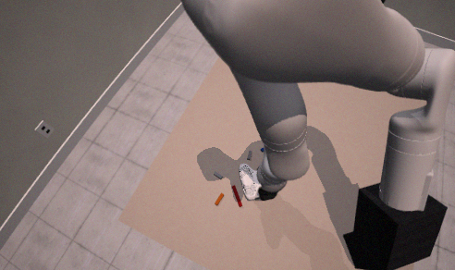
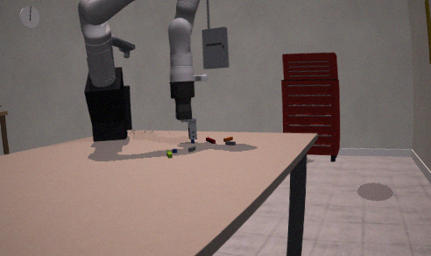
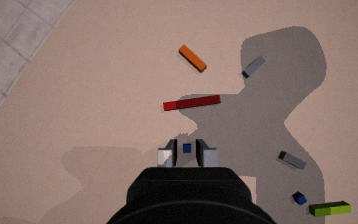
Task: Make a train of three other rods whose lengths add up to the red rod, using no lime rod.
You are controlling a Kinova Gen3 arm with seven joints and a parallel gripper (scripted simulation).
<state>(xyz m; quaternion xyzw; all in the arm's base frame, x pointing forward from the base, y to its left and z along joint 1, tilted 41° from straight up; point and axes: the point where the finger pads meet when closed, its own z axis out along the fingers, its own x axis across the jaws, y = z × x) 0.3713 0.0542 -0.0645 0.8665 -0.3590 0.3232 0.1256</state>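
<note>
Now: hand 50 mm short of the red rod, 30 mm to the right of it and 30 mm above it. Also, from my hand: orange rod (90 mm ahead, 60 mm to the left, 30 mm below); then lime rod (200 mm to the right, 50 mm ahead, 30 mm below).
</note>
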